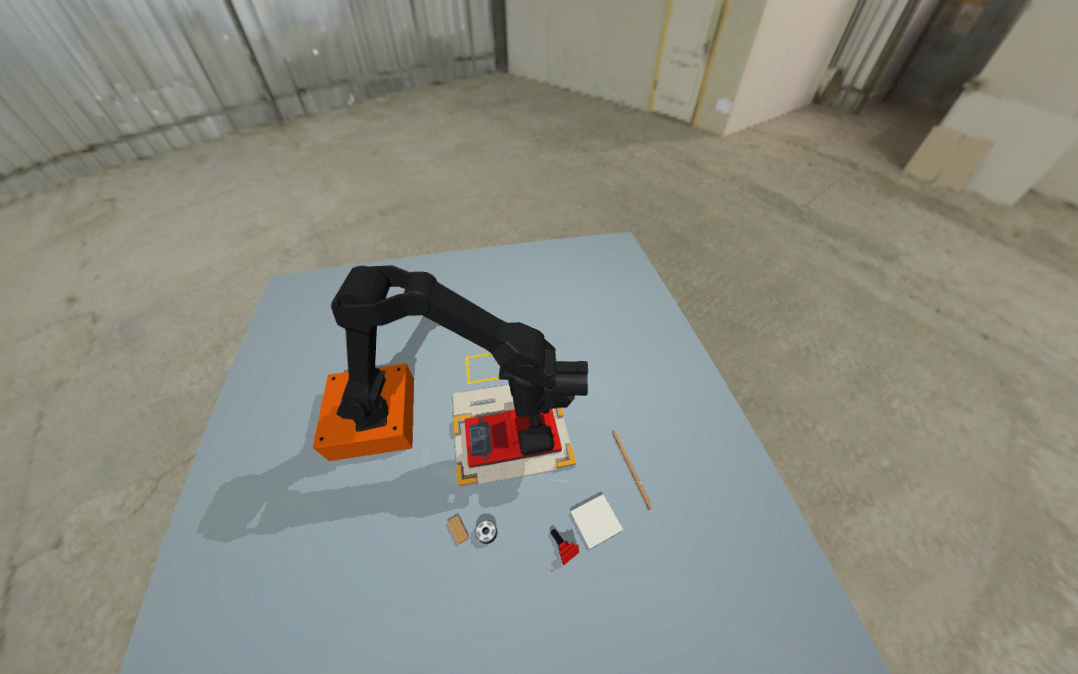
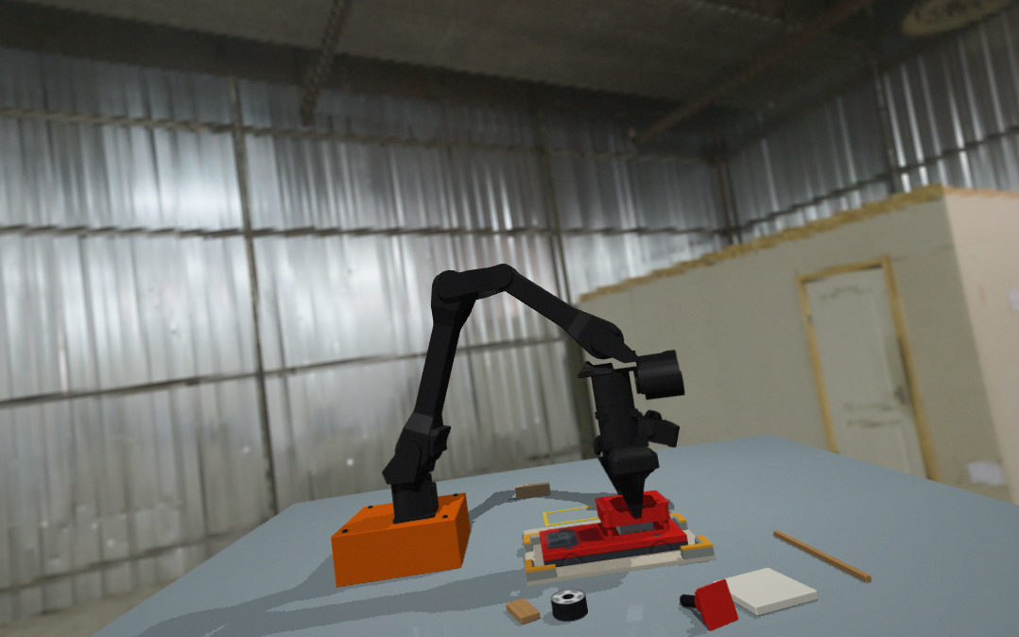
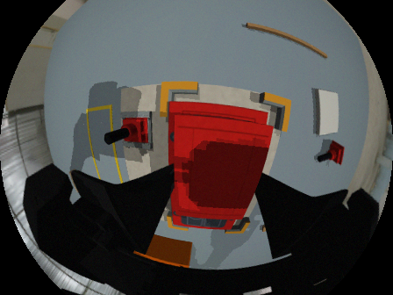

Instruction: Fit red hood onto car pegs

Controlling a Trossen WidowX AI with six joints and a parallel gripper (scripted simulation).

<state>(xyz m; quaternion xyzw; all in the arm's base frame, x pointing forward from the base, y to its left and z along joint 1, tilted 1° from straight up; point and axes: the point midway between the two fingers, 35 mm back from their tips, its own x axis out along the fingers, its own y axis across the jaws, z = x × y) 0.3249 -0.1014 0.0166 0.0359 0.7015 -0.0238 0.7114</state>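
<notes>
Right now my gripper tip is 10 mm below the red hood. Also, from my gripper tip: white tile 210 mm to the right, 80 mm ahead, 50 mm below; then wooden stick 190 mm ahead, 140 mm to the right, 50 mm below; then cream jig 40 mm below, 30 mm behind, 10 mm to the left.
</notes>
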